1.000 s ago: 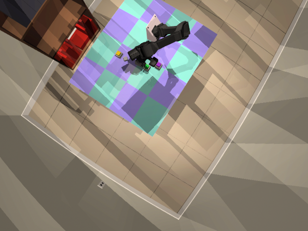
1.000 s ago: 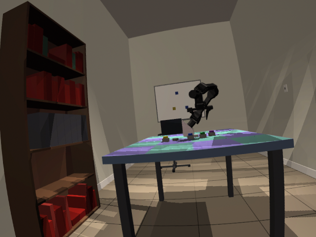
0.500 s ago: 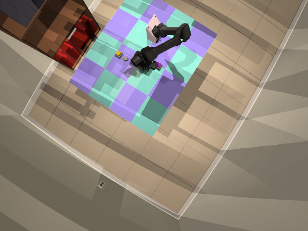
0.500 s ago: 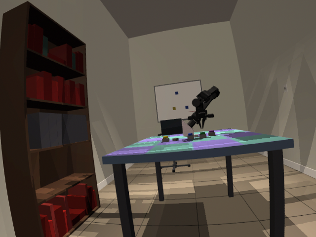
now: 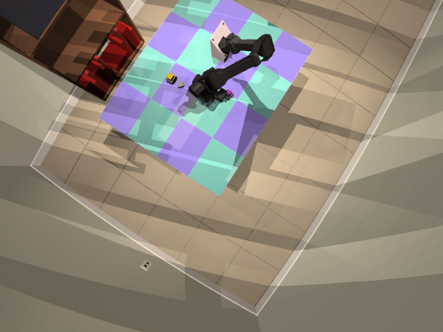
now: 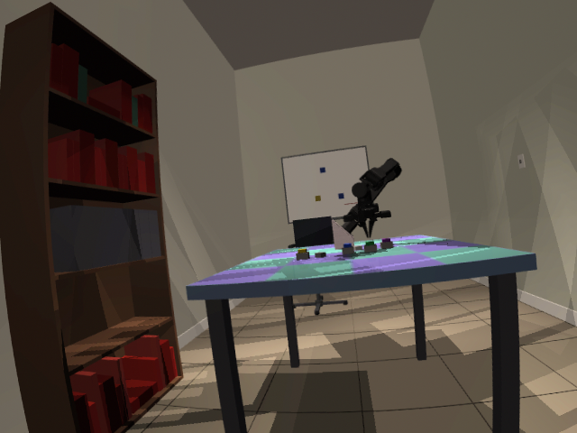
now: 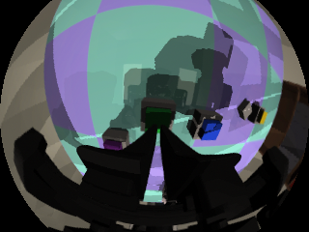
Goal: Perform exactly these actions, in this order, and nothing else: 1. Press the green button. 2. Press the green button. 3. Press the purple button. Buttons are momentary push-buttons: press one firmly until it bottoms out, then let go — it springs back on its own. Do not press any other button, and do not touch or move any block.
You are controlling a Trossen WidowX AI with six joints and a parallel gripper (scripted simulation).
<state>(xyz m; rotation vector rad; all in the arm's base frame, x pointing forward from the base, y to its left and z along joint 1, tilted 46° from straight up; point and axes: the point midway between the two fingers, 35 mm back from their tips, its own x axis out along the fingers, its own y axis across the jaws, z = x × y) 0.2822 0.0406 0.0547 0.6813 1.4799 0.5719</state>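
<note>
Right now the green button is 2 cm below my gripper tip. The rest, counted from my gripper tip: blue button 9 cm to the right, 2 cm below, 2 cm behind; then white block 11 cm behind, 4 cm to the right, 4 cm below; then purple button 8 cm to the left, 7 cm behind, 2 cm below.
</note>
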